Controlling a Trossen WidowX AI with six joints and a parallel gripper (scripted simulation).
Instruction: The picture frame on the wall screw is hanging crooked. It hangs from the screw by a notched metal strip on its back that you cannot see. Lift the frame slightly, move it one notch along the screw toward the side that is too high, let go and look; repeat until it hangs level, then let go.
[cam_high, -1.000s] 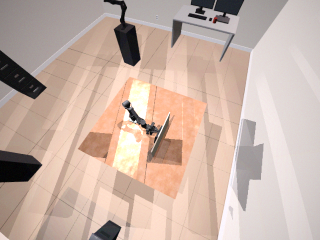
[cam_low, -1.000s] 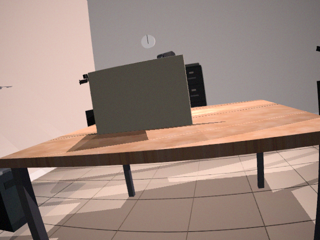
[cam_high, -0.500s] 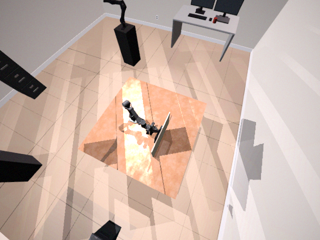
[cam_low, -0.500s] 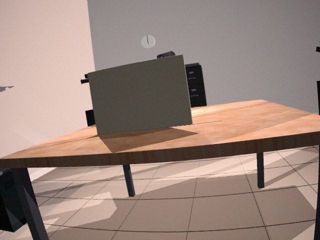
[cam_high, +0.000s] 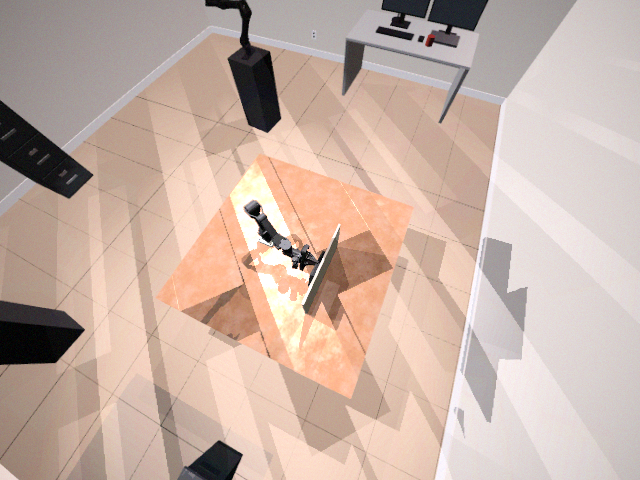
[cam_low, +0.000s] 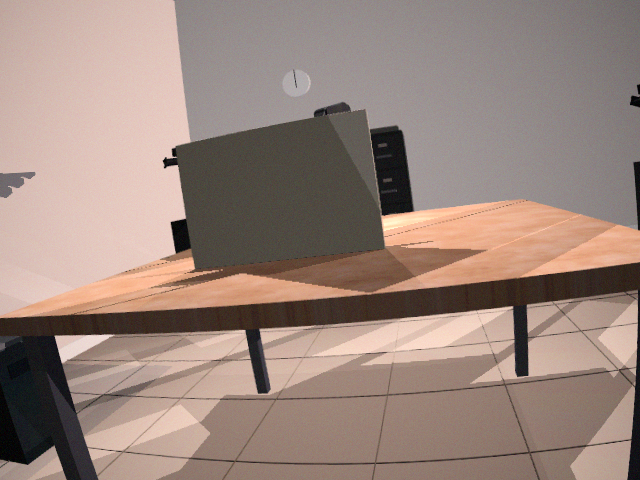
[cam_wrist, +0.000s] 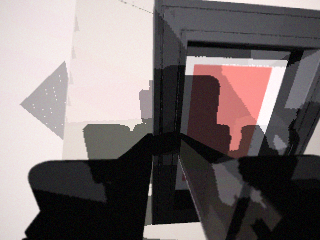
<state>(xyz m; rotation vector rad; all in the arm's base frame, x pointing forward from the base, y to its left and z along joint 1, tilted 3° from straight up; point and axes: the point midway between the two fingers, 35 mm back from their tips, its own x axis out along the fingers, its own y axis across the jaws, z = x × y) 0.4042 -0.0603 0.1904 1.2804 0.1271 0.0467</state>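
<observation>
My gripper tip is now 5 cm above the picture frame, 1 cm to the left of it and 1 cm short of it. Also, from my gripper tip: wall panel 7 cm below, 2 cm ahead.
</observation>
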